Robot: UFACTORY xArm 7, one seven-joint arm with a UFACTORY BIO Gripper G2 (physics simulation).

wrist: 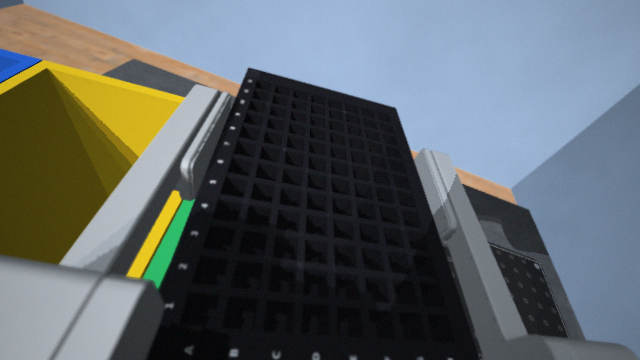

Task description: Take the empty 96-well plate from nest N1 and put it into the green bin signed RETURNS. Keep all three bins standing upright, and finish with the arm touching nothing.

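Frame: origin at the arm's base, x ahead, y left, z up, level; metres.
Where they show: hand at its tool point: [326, 170].
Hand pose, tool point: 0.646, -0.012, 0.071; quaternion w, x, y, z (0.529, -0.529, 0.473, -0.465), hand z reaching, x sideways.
After its pixels a point has its place, as x, y, z.
The black 96-well plate [320, 210] @[0.630, -0.013, 0.066] fills the middle of the wrist view, its wells facing the camera and its row letters at the bottom edge. My gripper [320, 165] @[0.646, -0.012, 0.071] is shut on the plate, one finger along each long side. A strip of the green bin [169, 245] @[0.622, 0.045, 0.017] shows between the left finger and the plate; the rest of this bin is hidden behind the plate, and its sign does not show. Nest N1 does not show in this view.
The yellow bin [115, 100] @[0.718, 0.141, 0.005] stands open at the left, beside the green strip. A corner of the blue bin [17, 64] @[0.708, 0.197, 0.018] shows at the far left. A perforated dark board [532, 290] @[0.781, -0.408, -0.162] lies at the right. The wooden table edge [65, 35] runs behind, with a blue-grey wall beyond.
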